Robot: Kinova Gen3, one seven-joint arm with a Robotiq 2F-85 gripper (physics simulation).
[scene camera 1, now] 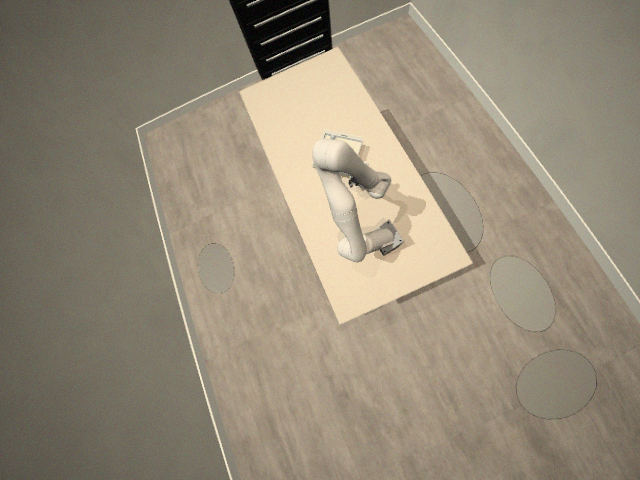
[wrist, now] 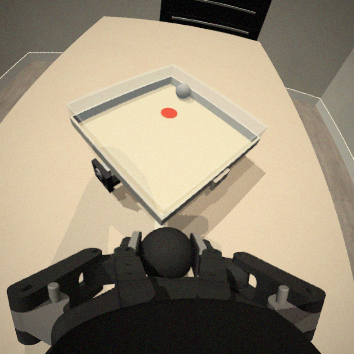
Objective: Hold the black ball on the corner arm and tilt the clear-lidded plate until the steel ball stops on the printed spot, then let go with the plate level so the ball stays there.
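In the wrist view my gripper [wrist: 165, 243] is shut on the black ball [wrist: 166, 252], which sits between the fingertips just off the plate's near corner. The clear-lidded plate [wrist: 150, 150] has a cream floor and grey walls; in the scene view part of the plate [scene camera 1: 353, 145] shows beside the arm. The steel ball [wrist: 183, 90] rests near the far corner, against the far right wall. The printed red spot [wrist: 169, 113] is nearer and slightly left of the steel ball, apart from it. The corner arm is mostly hidden behind the black ball. How far the plate tilts is hard to tell.
The arm [scene camera 1: 341, 198] stands on its base [scene camera 1: 393, 238] on the pale table top [scene camera 1: 310, 98] and covers part of the plate in the scene view. A black bracket [wrist: 105, 175] is at the plate's left side. A black drawer cabinet [scene camera 1: 289, 36] [wrist: 215, 15] stands beyond the far table edge.
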